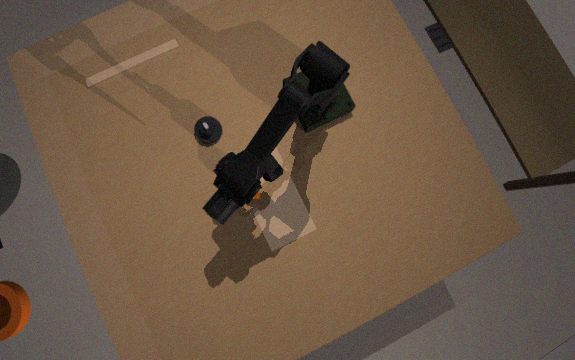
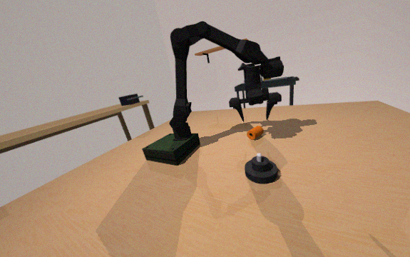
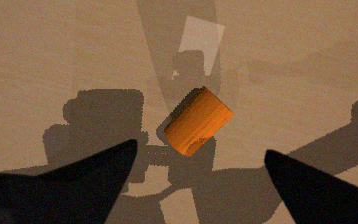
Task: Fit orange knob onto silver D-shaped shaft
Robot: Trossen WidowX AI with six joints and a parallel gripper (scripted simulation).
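Right now my gripper tip is 1 cm short of the orange knob, 1 cm to the right of it and 5 cm above it. Also, from my gripper tip: black round pedestal 2 cm ahead, 24 cm to the right, 4 cm below.
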